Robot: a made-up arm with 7 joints.
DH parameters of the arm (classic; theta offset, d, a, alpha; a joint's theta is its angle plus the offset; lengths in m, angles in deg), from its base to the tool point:
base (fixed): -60.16 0 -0.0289 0
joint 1: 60.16 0.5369 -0.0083 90
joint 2: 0 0.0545 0.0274 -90
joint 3: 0 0.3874 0.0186 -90
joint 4: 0 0.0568 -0.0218 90
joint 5: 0 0.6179 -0.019 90
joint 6: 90 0.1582 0.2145 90
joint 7: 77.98 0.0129 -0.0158 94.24
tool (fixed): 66.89 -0.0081 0 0
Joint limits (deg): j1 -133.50..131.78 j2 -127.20..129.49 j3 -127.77..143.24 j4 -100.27..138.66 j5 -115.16..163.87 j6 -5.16..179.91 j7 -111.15..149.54
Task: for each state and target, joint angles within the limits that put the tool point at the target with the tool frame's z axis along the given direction. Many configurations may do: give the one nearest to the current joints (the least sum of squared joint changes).
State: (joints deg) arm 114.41 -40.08 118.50 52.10 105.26 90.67 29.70
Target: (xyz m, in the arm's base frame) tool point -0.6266 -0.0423 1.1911 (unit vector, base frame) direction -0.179 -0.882 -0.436
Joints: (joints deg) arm 131.78 -43.12 118.44 39.85 119.40 91.45 57.41
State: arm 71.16 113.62 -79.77 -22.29 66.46 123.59 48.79
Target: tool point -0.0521 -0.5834 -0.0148 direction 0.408 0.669 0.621
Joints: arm 80.10 129.49 -57.31 -17.30 68.13 167.19 12.59
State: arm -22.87 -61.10 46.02 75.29 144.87 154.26 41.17
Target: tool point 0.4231 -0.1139 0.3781 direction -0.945 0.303 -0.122
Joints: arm -45.07 -42.73 34.02 93.61 126.94 139.14 45.40
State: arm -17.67 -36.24 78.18 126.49 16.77 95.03 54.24
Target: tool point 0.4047 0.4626 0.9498 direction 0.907 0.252 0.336
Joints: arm -38.89 -62.71 125.00 120.07 -1.76 69.56 37.40
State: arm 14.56 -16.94 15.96 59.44 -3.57 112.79 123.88
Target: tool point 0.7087 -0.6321 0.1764 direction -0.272 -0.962 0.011
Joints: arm -39.03 -68.20 8.15 77.09 2.19 67.02 78.50
